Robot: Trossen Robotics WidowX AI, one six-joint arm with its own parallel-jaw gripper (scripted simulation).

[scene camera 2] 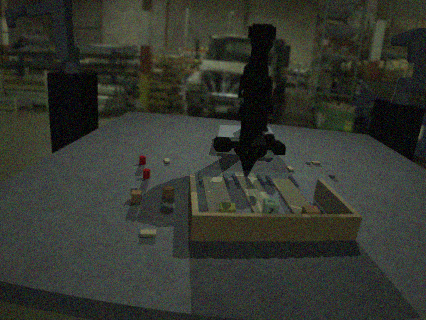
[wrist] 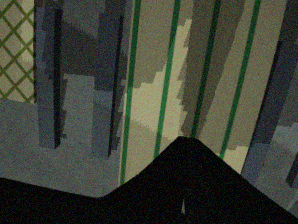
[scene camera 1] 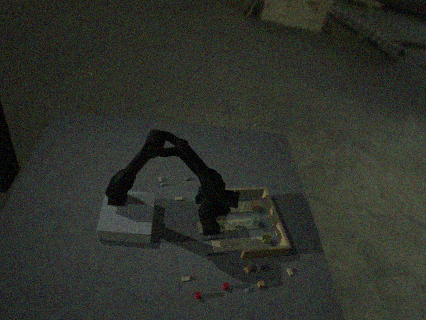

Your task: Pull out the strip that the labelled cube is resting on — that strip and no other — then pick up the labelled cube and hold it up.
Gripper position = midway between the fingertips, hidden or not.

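The gripper (scene camera 2: 245,176) is visible; scene camera 1 (scene camera 1: 204,226) and the wrist view (wrist: 185,146) show the gripper too.
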